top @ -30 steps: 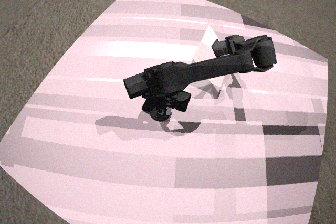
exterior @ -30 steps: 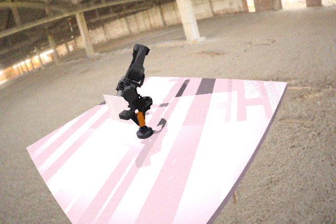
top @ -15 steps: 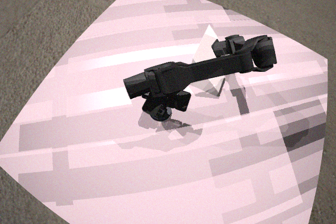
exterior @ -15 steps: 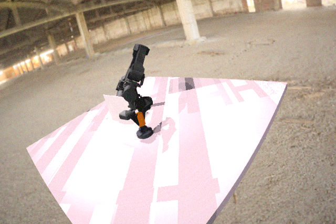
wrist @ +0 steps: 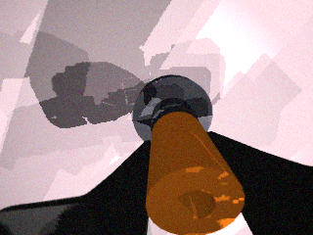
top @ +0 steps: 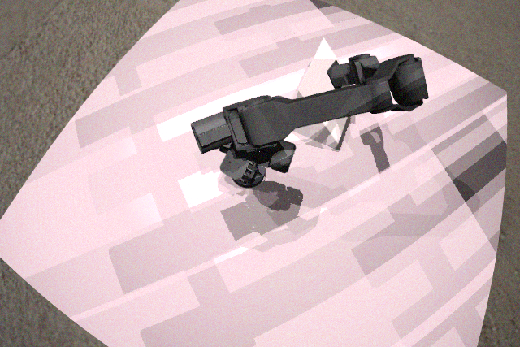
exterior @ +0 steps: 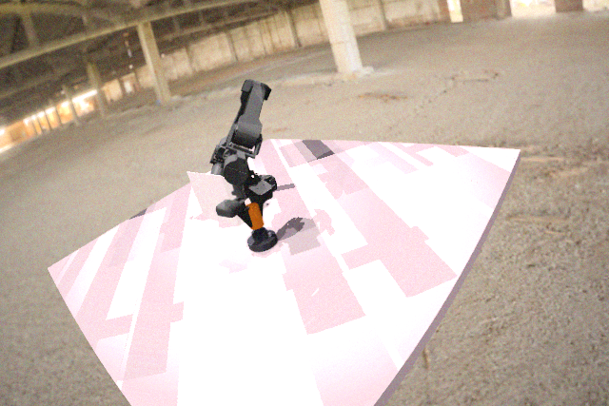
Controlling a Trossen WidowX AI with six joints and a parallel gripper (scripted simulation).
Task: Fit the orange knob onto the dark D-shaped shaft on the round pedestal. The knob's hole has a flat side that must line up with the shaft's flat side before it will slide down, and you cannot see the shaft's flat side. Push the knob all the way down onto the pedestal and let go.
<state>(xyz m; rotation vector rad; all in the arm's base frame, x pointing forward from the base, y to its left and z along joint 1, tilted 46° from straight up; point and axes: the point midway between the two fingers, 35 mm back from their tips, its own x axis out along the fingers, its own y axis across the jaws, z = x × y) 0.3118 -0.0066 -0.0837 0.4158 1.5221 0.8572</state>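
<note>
The orange knob is 2 cm above my gripper tip. Also, from my gripper tip: pedestal with D-shaped shaft: 4 cm below.
</note>
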